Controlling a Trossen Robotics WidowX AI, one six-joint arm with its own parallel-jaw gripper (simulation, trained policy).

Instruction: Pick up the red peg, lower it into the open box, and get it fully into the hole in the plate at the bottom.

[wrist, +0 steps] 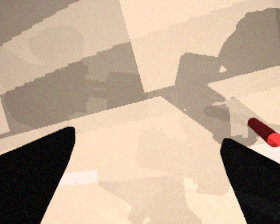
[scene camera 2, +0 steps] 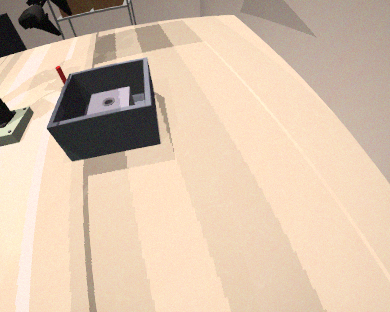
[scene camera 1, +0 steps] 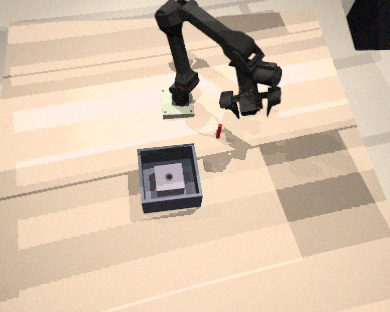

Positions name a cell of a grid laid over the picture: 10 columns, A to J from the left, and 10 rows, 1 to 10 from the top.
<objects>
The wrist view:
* gripper: F7
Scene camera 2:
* plate: C4
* dark box: C5
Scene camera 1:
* gripper: G4
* plate: E6
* dark box: E5
</objects>
